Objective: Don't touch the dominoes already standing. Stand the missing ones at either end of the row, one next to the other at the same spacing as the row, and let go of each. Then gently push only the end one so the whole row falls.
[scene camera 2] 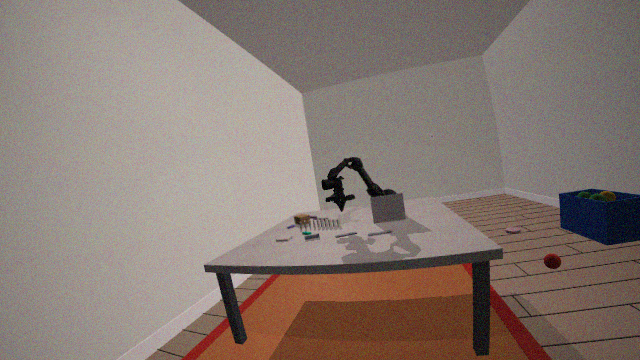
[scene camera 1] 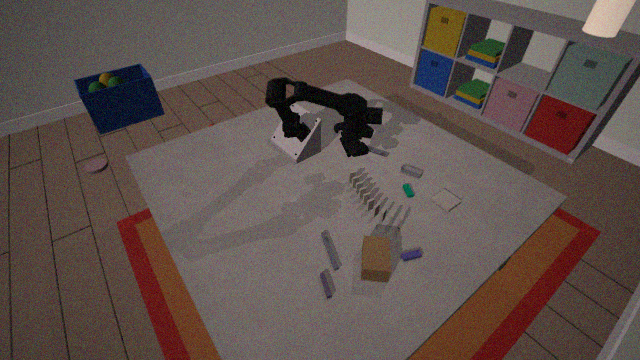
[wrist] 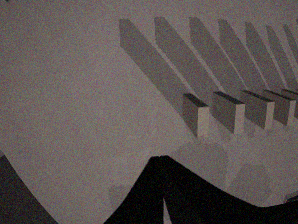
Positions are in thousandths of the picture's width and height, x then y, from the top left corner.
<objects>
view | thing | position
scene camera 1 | my gripper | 545, 435
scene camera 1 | tan block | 588, 710
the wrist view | my gripper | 535, 734
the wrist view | domino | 773, 502
</objects>
